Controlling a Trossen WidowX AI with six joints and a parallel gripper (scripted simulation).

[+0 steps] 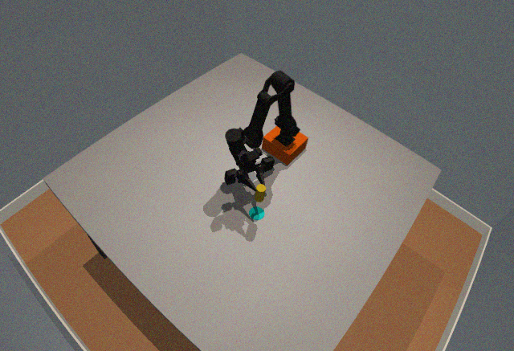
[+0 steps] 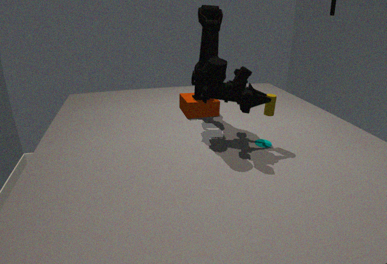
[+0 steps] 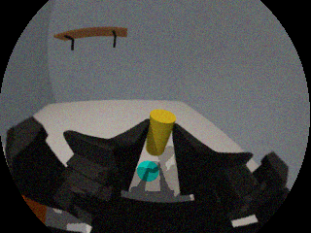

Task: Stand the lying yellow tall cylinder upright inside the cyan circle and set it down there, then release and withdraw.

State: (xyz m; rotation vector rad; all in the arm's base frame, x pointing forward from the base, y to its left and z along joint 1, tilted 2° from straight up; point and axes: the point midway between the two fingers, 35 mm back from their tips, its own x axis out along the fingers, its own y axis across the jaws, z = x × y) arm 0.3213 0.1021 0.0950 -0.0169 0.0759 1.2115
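The cyan circle lies 160 mm below my gripper tip. Also, from my gripper tip: yellow tall cylinder (20 mm below).
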